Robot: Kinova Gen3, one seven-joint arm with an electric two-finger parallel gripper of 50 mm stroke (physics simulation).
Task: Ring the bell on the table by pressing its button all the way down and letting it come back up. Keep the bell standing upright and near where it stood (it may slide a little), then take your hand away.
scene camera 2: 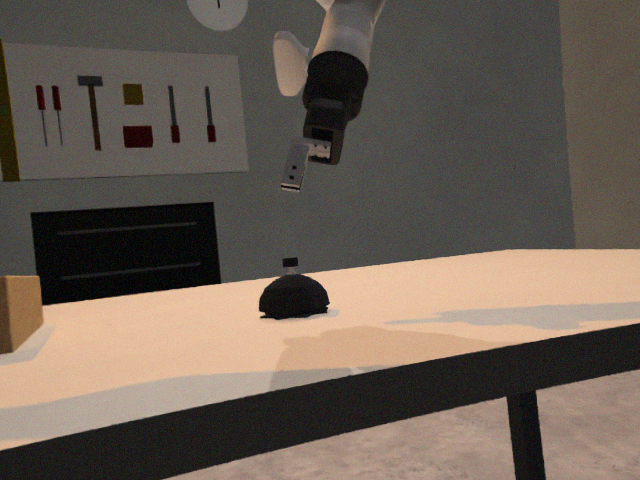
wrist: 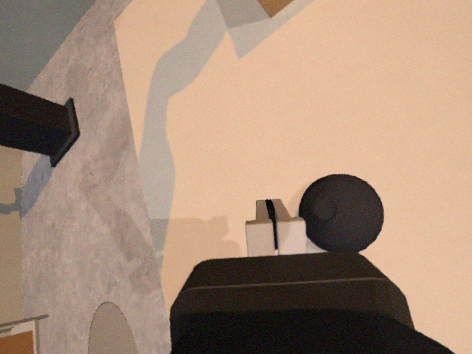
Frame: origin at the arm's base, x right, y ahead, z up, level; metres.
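Seen in the pictures: gripper, fingertip midpoint: (scene camera 2: 290, 187) (wrist: 269, 215).
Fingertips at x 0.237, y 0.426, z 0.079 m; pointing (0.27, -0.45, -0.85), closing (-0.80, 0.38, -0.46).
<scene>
Offsets run from my fingertips to a thing's top centre. Level surfaces: height alone.
A dark domed bell @(dx -0.016, dy -0.001, dz -0.082 m) (scene camera 2: 294, 297) (wrist: 352, 215) stands upright on the table @(dz -0.148 m) (scene camera 2: 155, 335) (wrist: 240, 125). Its small dark button @(dx -0.016, dy -0.001, dz -0.082 m) (scene camera 2: 290, 261) (wrist: 324, 207) stands up on a thin stem above the dome in the scene view. My gripper (scene camera 2: 291, 189) (wrist: 269, 215) is shut and empty. In the scene view its fingertips are in the air well above the button, tilted, and not touching the bell. In the wrist view the fingers show to the left of the button, and the gripper body covers a little of the bell's lower edge.
A brown box (scene camera 2: 20, 312) stands on the table at the left of the scene view, and a corner of a brown thing (wrist: 274, 6) shows at the top of the wrist view. The table's dark front edge (scene camera 2: 320, 395) runs across the foreground. A tool board (scene camera 2: 113, 165) hangs on the wall behind.
</scene>
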